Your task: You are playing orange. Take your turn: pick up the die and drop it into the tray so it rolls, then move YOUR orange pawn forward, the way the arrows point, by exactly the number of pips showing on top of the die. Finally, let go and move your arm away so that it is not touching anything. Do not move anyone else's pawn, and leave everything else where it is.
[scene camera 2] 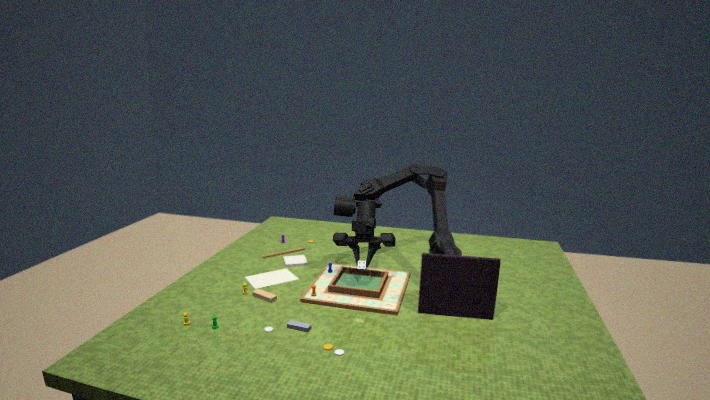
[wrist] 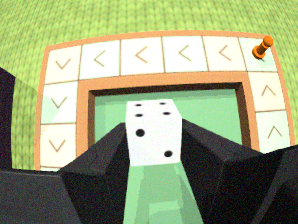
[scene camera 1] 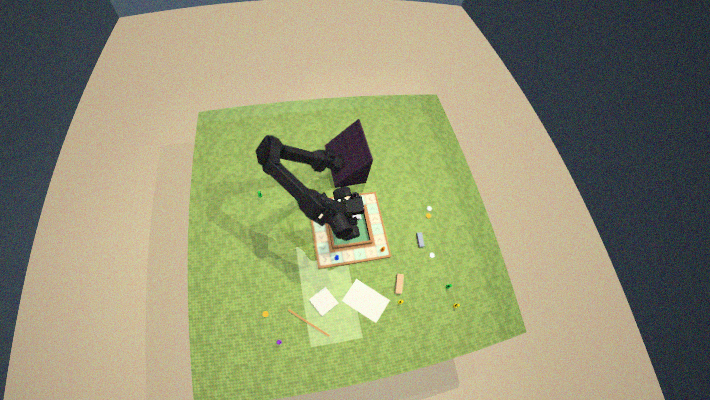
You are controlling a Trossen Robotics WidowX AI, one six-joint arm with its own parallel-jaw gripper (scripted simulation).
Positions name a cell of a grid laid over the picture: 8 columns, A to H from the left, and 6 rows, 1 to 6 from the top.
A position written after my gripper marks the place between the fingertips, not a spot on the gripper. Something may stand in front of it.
My gripper (scene camera 2: E4) holds a white die (wrist: E4). Also in view: a paper (scene camera 1: E5).
My gripper shows as well in the wrist view (wrist: E4) and in scene camera 1 (scene camera 1: E4). The wrist view misses the paper: it is out of frame.
